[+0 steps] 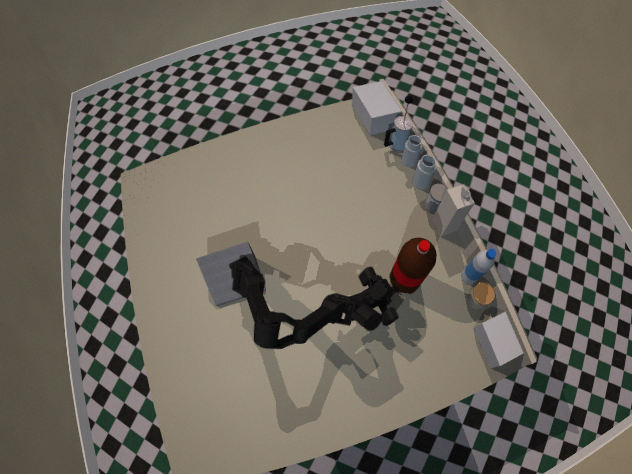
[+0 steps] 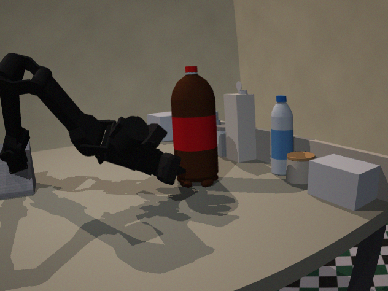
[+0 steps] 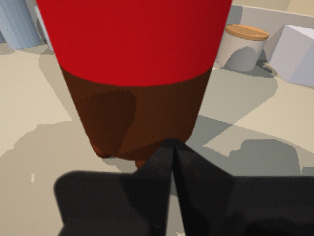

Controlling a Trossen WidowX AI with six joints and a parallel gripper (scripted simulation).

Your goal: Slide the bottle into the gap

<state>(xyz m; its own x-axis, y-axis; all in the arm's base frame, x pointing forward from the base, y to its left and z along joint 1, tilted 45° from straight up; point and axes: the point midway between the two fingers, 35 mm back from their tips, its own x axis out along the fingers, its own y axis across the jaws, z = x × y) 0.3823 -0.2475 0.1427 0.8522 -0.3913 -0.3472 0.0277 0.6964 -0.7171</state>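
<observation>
Right now my hand is 9 cm below the brown cola bottle, 9 cm short of it and 2 cm to the right of it. From my hand the other things lie so: blue-capped water bottle (30 cm ahead, 8 cm to the right, 4 cm above); then french press (52 cm to the left, 36 cm ahead, 8 cm above); then cork-lidded jar (29 cm ahead, 16 cm to the right, 3 cm below).
</observation>
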